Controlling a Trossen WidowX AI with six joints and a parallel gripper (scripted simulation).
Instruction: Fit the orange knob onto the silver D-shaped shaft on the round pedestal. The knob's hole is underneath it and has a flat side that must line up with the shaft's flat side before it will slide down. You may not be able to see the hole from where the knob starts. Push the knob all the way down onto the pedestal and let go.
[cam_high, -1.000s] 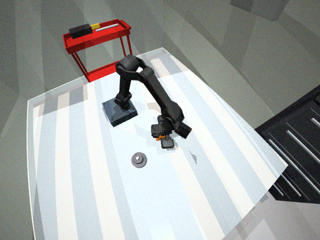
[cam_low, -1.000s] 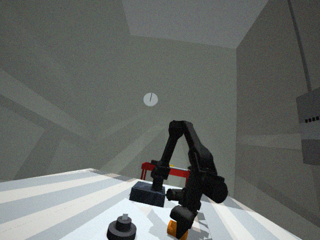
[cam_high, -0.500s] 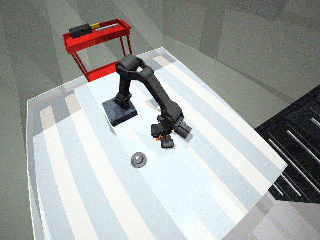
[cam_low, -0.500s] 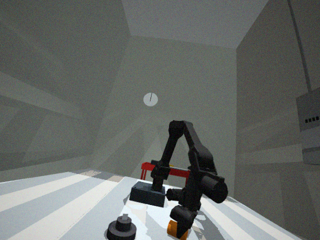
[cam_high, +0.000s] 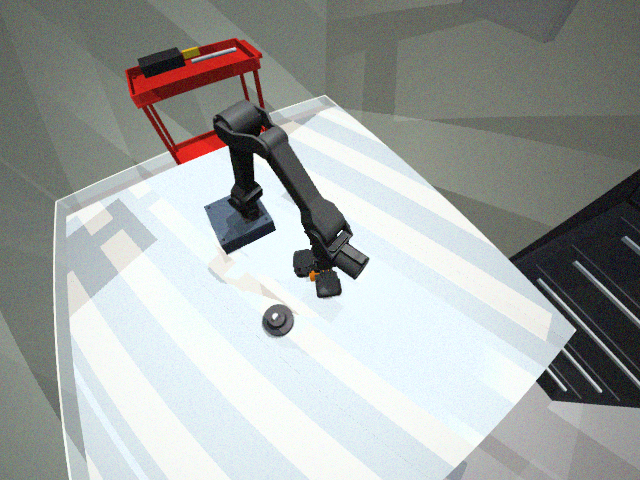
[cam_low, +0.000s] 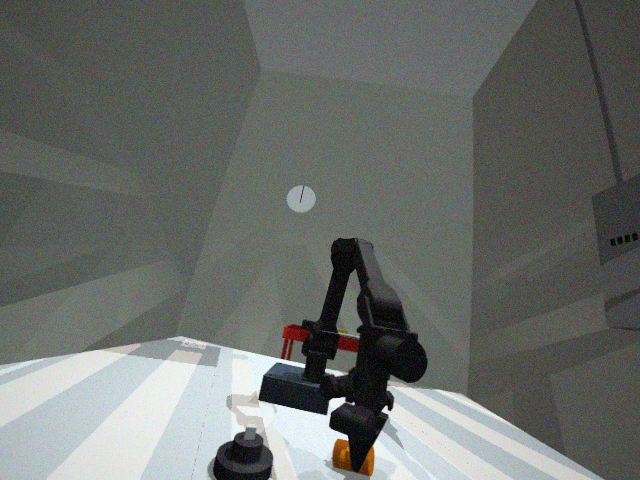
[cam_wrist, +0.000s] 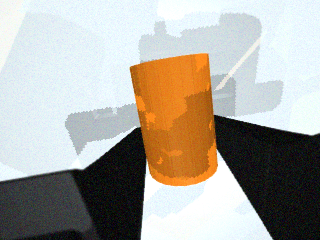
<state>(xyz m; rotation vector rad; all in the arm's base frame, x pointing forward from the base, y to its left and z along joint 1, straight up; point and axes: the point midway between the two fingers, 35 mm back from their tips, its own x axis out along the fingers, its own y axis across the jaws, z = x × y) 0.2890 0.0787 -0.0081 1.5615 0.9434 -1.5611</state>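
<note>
The round dark pedestal lies 40 mm ahead of my gripper tip, 180 mm to the right of it and 10 mm above it. From my gripper tip the other things lie so: orange knob 10 mm above.
</note>
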